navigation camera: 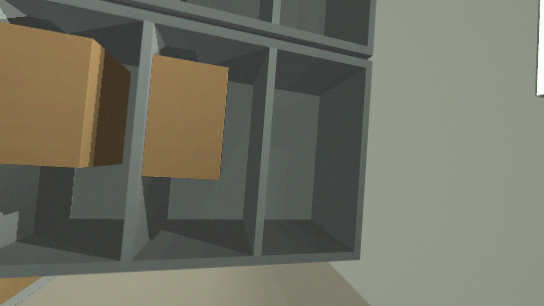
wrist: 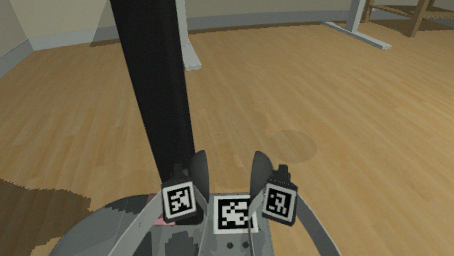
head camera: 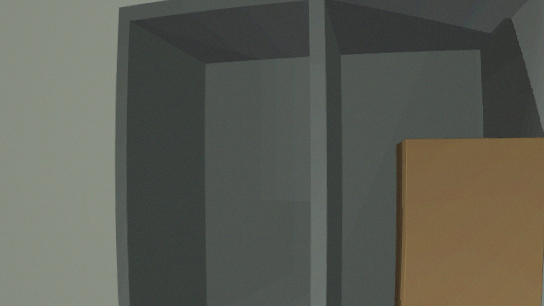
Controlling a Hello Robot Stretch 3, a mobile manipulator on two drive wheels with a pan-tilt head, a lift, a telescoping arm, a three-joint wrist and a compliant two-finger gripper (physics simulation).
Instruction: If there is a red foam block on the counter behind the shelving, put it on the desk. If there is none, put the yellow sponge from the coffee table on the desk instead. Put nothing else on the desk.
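Frame: origin at the robot's base, x ahead, y left, z up, level; metres.
Where they show: gripper, fingertip midpoint: (wrist: pixel 230 168).
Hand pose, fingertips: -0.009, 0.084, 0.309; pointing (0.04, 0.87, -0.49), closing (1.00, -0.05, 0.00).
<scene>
After its pixels a point has its place, as x, y, z.
My gripper (wrist: pixel 230 168) @(-0.009, 0.084, 0.309) is open and empty in the wrist view, its two dark fingertips apart above the grey robot base, with the floor beyond them. The grey shelving (head camera: pixel 318 150) @(0.187, -0.803, 1.433) (navigation camera: pixel 265 150) @(0.291, -0.777, 1.432) fills much of the head and navigation views, close by, and its compartments are divided by upright boards. The counter, the red foam block, the yellow sponge and the coffee table do not show in these views. In the wrist view a white leg with a foot (wrist: pixel 191 57) stands on the floor at the upper left; whether it belongs to the desk I cannot tell.
Brown boxes (head camera: pixel 472 220) @(0.326, -0.789, 1.132) (navigation camera: pixel 185 117) @(0.391, -0.773, 1.120) sit in shelving compartments. A plain wall (head camera: pixel 55 150) @(0.256, -1.160, 2.438) (navigation camera: pixel 450 165) @(0.300, -0.789, 2.437) is beside the shelving. In the wrist view, a black mast (wrist: pixel 155 85) @(-0.065, 0.116, 0.370) crosses the left, another white leg (wrist: pixel 356 17) @(0.955, 1.599, 0.130) stands at the upper right, and wooden furniture (wrist: pixel 420 17) @(1.481, 1.607, 0.155) is behind it.
</scene>
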